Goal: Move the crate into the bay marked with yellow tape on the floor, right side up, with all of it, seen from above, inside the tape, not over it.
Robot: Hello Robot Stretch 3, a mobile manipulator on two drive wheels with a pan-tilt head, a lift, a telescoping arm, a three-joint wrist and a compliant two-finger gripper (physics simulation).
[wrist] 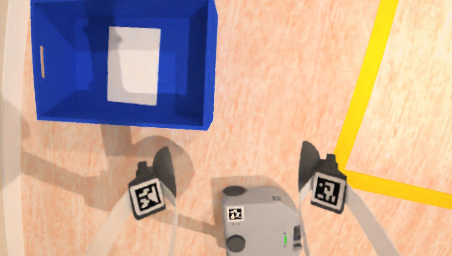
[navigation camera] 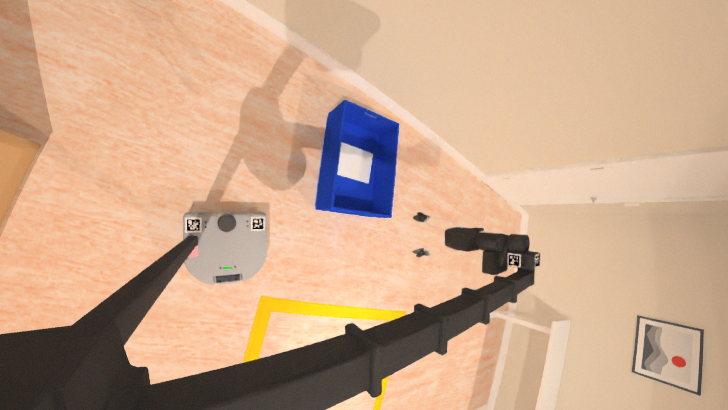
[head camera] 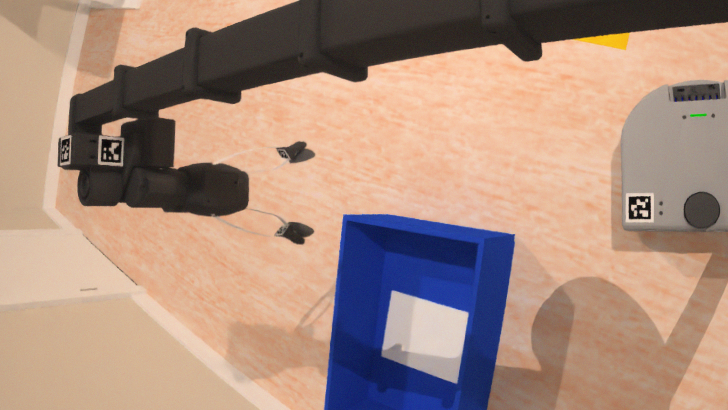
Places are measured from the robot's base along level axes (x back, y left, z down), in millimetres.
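Pixels of known places: gripper, fingertip midpoint: (wrist: 235,161) (navigation camera: 414,234) (head camera: 309,193); robot's base, origin of the base link: (wrist: 236,218) (navigation camera: 226,222) (head camera: 699,208).
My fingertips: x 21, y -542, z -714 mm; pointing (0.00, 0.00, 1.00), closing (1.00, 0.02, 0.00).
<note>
Ahead of a thing's pixels: the offset from my fingertips to its top centre.
The blue crate @(dx -359, dy -162, dz +493 mm) (head camera: 491,295) (navigation camera: 327,162) (wrist: 196,60) stands upright on the floor, open side up, outside the tape and close to the wall; its lower part is cut off in the head view. A white sheet @(dx -389, dy -165, dz +688 mm) (head camera: 425,336) (navigation camera: 355,162) (wrist: 134,65) lies inside it. The yellow tape (head camera: 611,40) (navigation camera: 331,308) (wrist: 367,85) marks the bay; the arm hides part of it in the head and navigation views. My gripper (head camera: 300,192) (navigation camera: 420,234) (wrist: 235,161) is open and empty, fingers wide apart, beside the crate's near end and not touching it.
My grey base (head camera: 657,162) (navigation camera: 229,252) (wrist: 260,220) stands to one side of the crate and bay. My dark arm (navigation camera: 397,341) stretches over part of the bay. A white frame (navigation camera: 555,351) stands by the wall beyond the arm. A brown surface (navigation camera: 15,168) shows at the navigation view's left edge.
</note>
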